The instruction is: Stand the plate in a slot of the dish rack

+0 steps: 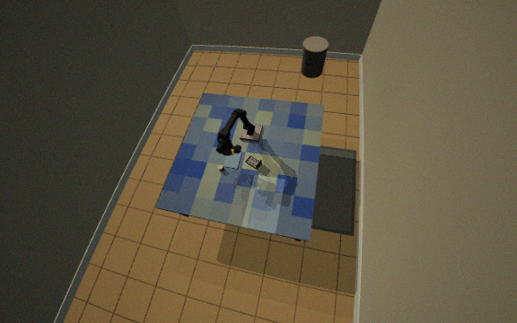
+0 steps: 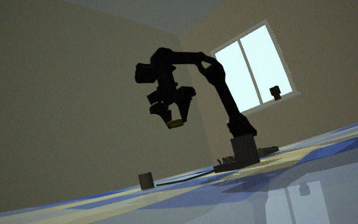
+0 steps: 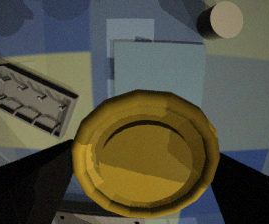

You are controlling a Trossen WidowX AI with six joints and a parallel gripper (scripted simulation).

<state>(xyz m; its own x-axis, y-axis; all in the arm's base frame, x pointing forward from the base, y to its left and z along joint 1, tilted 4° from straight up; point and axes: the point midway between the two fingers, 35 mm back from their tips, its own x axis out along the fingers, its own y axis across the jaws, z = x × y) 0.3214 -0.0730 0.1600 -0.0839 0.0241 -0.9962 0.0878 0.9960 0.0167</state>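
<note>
The dish rack lies 160 mm to the left of my gripper tip, 150 mm below it and 20 mm behind it. The rest, counted from my gripper tip: light-blue mat 170 mm below, 30 mm to the right, 10 mm behind; then cup 150 mm below, 100 mm to the right, 100 mm ahead; then yellow plate 10 mm above.
</note>
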